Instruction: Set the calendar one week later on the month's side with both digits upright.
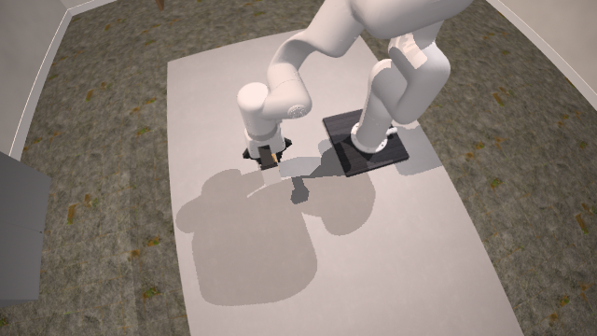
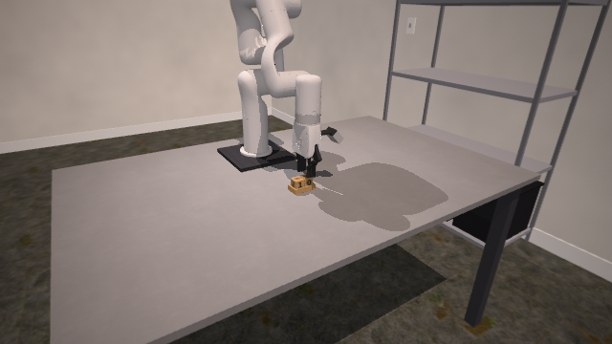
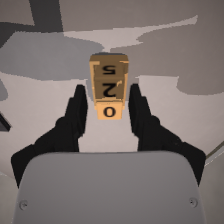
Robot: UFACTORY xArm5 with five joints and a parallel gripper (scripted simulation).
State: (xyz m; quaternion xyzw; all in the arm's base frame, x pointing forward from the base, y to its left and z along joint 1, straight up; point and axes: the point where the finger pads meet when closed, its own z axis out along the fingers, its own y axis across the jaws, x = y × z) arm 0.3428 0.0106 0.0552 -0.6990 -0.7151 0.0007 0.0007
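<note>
The wooden calendar tray lies 20 mm to the right of my hand and 60 mm below it.
</note>
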